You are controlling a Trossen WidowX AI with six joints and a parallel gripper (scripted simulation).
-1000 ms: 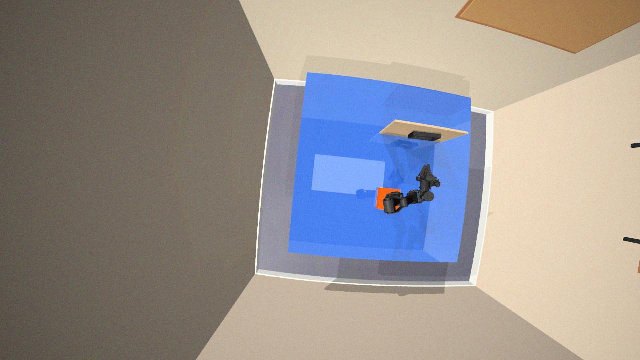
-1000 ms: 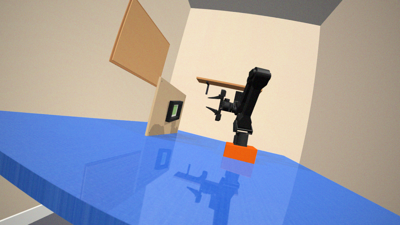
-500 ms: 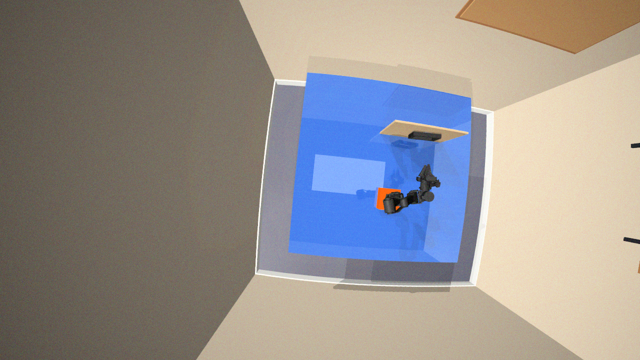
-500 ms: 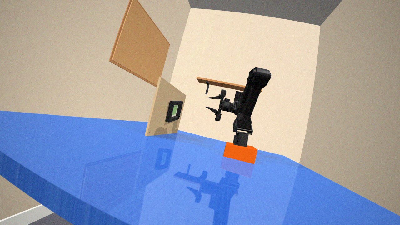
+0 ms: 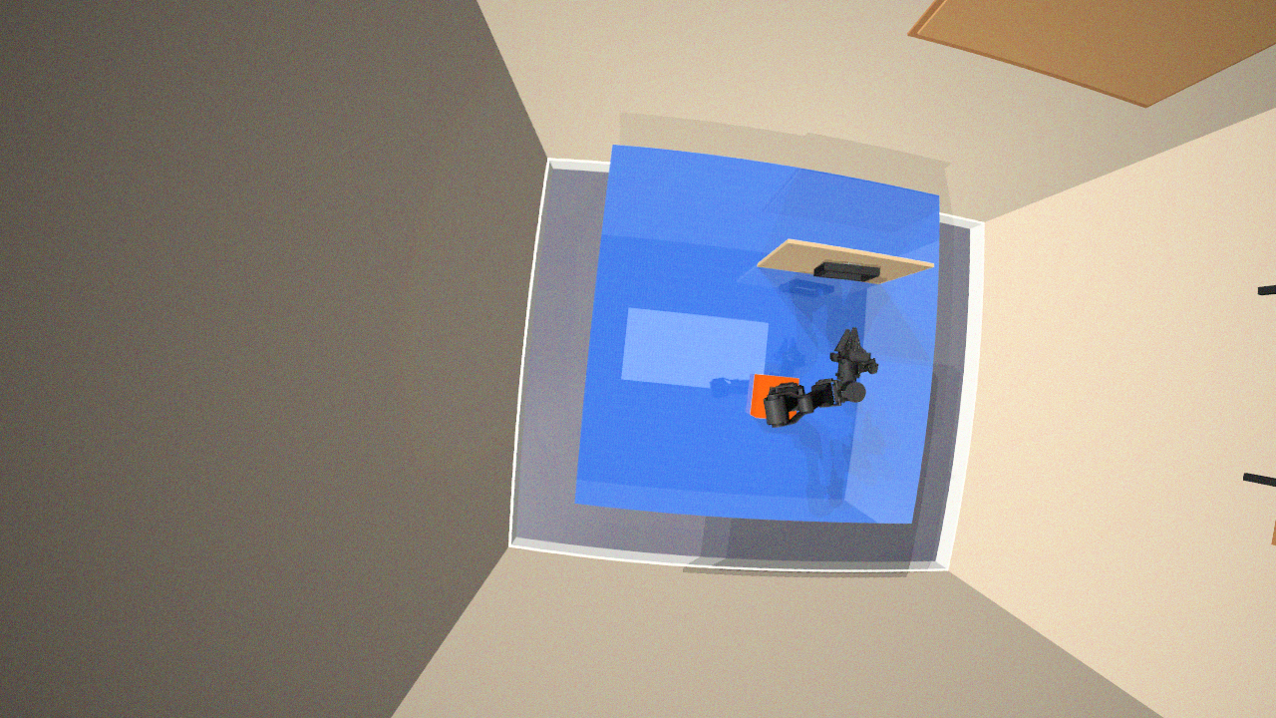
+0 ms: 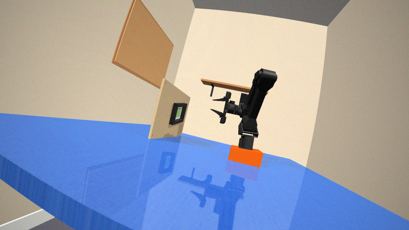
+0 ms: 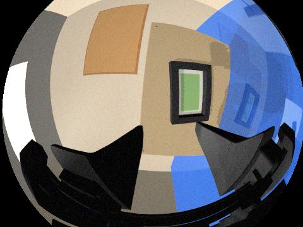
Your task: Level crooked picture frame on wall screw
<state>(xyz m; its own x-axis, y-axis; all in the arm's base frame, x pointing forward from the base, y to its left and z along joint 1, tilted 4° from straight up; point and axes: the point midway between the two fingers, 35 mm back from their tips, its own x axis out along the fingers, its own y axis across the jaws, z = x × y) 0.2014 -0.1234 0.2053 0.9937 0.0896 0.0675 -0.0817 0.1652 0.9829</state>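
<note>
My gripper tip is 20 cm short of the picture frame and 9 cm above it. The rest, counted from my gripper tip: tan wall panel: 21 cm ahead, 10 cm below, 2 cm to the left.
</note>
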